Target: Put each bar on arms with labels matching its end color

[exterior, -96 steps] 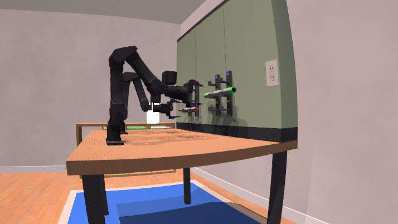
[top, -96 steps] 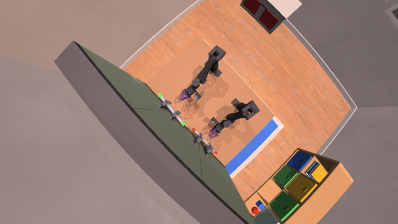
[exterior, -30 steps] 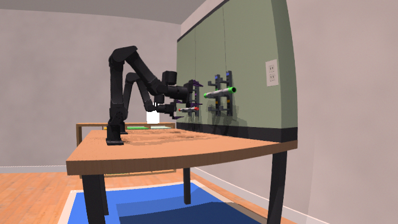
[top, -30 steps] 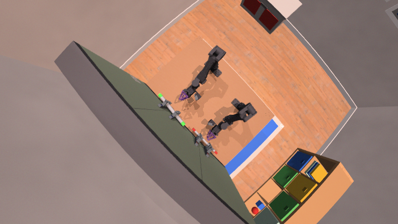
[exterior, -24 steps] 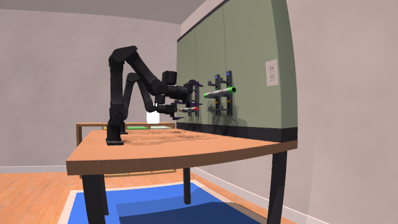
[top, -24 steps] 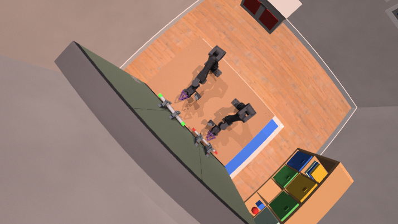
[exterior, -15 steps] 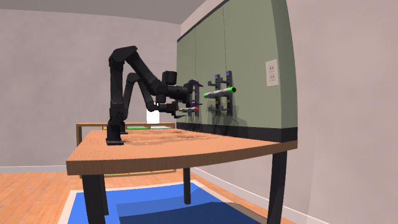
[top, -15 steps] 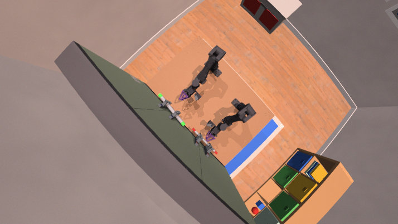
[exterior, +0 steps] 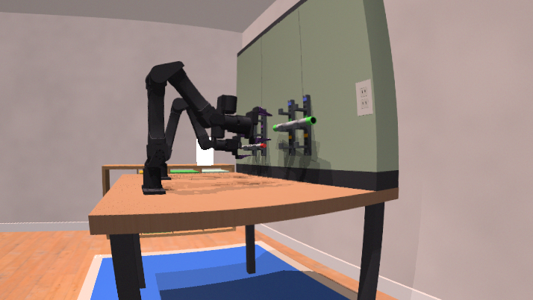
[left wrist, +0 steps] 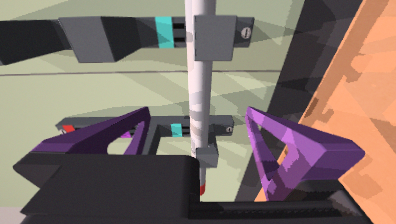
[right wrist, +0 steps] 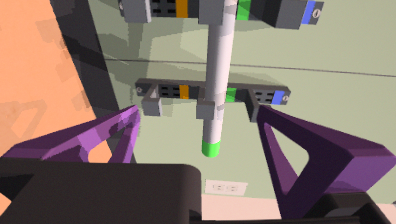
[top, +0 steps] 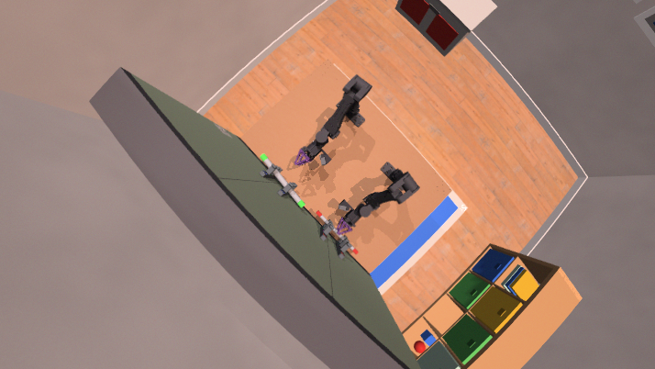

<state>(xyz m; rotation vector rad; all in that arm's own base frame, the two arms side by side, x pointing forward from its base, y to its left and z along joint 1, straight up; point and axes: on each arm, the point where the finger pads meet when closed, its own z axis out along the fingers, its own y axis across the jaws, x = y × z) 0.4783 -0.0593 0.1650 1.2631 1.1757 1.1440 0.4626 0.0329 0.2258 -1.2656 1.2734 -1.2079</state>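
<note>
The red-ended bar lies 1 cm ahead of my left hand. From my left hand the other things lie so: black strip (10 cm ahead, 21 cm to the right, 14 cm below); green wall panel (16 cm ahead, 20 cm to the right, 26 cm above); green-ended bar (8 cm ahead, 39 cm to the right, 8 cm above).
</note>
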